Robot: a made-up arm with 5 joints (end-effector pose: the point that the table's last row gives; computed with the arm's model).
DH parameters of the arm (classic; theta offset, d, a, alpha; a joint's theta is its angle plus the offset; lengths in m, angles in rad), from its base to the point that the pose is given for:
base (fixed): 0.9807 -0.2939 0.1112 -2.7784
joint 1: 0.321 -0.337 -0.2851 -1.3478
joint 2: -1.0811 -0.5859 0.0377 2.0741
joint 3: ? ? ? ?
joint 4: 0 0.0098 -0.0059 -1.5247
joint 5: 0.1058 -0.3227 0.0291 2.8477
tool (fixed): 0.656 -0.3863 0 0
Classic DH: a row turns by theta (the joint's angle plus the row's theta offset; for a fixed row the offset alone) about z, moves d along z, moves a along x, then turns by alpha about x.
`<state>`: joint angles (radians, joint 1 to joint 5).
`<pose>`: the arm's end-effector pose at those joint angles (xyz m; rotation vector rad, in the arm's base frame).
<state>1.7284 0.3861 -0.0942 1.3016 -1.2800</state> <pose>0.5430 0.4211 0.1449 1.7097 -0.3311 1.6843</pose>
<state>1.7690 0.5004 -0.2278 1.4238 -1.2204</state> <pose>0.5423 0.4044 0.1425 1.5887 -0.1188 1.8165</pose>
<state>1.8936 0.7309 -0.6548 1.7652 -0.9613</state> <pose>0.5550 0.3194 0.1209 1.1453 0.6657 1.9408</pose>
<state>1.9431 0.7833 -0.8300 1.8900 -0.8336</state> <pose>0.5694 0.2740 0.1184 0.9264 0.9760 1.8886</pose>
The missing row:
joint 3: -0.8687 -0.2151 0.0015 1.5247
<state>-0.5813 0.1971 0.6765 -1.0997 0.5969</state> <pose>-0.2517 -0.0281 0.2370 0.7347 0.4610 0.8767</pose>
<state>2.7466 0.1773 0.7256 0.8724 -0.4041</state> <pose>0.6347 -0.0252 -0.0210 1.6599 -0.1672 -0.6672</pose>
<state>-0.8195 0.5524 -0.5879 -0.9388 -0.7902</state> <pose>-0.2180 -0.0636 0.4370 -2.0427 1.3982 -1.4886</pose>
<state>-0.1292 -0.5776 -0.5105 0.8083 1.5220</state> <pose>-0.1351 0.1782 0.1899 -0.3893 1.9033 1.8598</pose>
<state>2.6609 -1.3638 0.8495 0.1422 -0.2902</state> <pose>0.6515 0.1170 -0.1421 2.7082 0.2901 -0.8214</pose>
